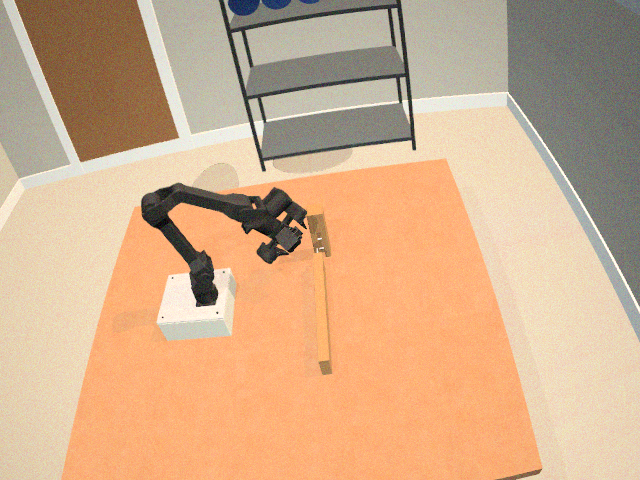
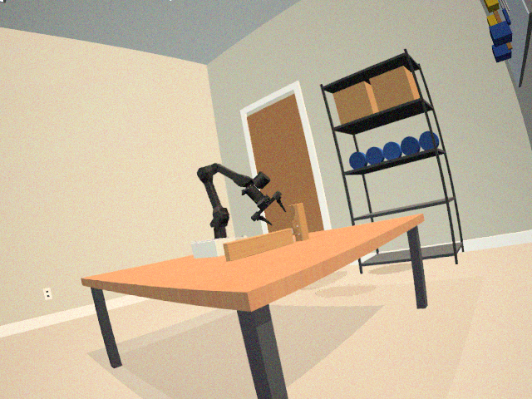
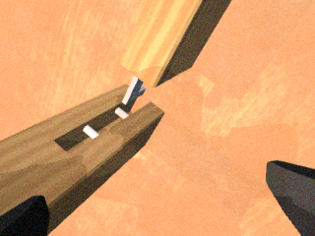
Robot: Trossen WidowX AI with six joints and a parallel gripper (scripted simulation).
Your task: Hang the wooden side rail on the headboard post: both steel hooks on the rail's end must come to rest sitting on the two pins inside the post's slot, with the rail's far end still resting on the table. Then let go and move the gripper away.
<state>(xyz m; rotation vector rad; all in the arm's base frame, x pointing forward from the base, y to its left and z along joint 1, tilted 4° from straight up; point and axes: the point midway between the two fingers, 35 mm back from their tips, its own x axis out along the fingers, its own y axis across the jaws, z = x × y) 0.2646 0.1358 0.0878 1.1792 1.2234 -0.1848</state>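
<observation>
Now: the wooden headboard post 6 cm ahead of my gripper tip, 7 cm to the left of it and 4 cm below it.
</observation>
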